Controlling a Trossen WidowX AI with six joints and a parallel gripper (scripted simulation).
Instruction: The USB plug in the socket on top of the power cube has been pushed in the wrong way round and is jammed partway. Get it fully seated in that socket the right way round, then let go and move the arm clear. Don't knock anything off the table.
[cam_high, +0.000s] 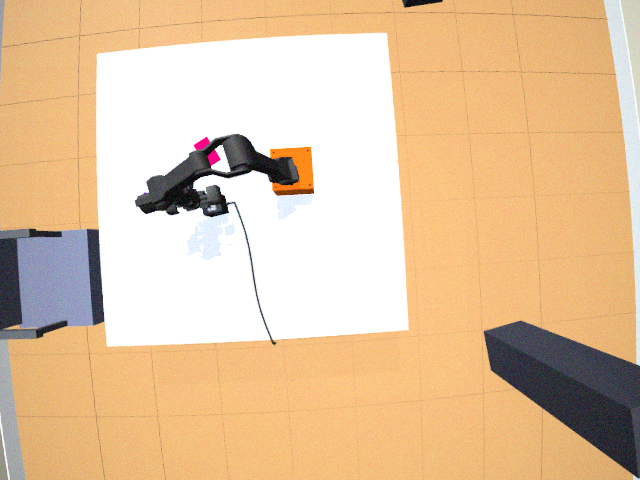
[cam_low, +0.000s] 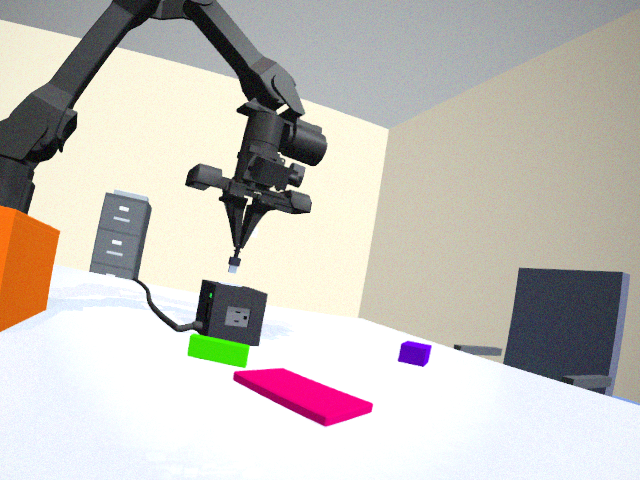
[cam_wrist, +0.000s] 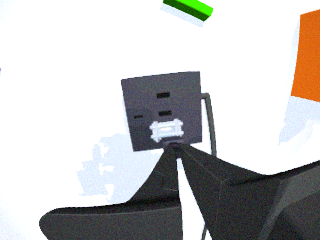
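Now: gripper tip 20 mm above the USB plug. The rest, counted from my gripper tip: flat pink slab: 240 mm to the right, 130 mm below; then green block: 50 mm behind, 140 mm to the right, 120 mm below; then USB socket: 10 mm to the left, 60 mm below.
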